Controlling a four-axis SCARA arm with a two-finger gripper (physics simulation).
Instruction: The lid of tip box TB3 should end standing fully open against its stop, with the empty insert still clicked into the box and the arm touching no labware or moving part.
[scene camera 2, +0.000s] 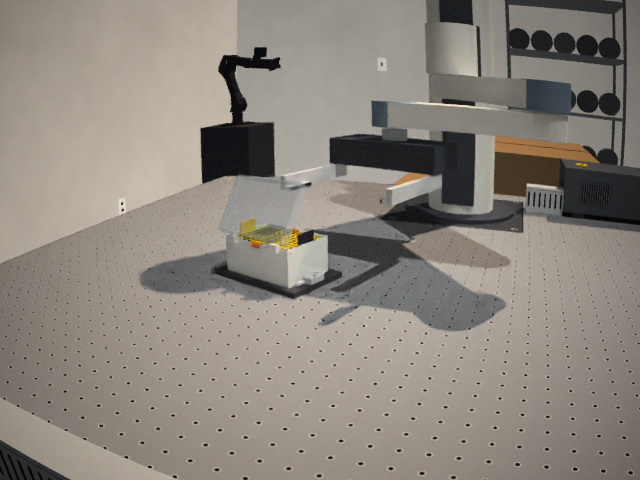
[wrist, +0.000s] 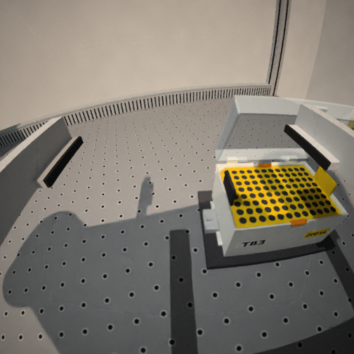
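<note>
Tip box TB3 is white and stands on a dark base plate. Its yellow perforated insert sits level in the box, with orange clips at two opposite edges. The translucent lid is tilted up steeply at the hinge side; contact with a stop cannot be made out. My gripper is open and empty. One finger overlaps the lid's upper side edge in the scene view and its right part in the wrist view; whether they touch is unclear. The other finger is well apart from the box.
The arm's column stands behind. A dark instrument is at the right, near a brown box. A small black arm stands on a black pedestal at the back. A slotted strip borders the perforated table.
</note>
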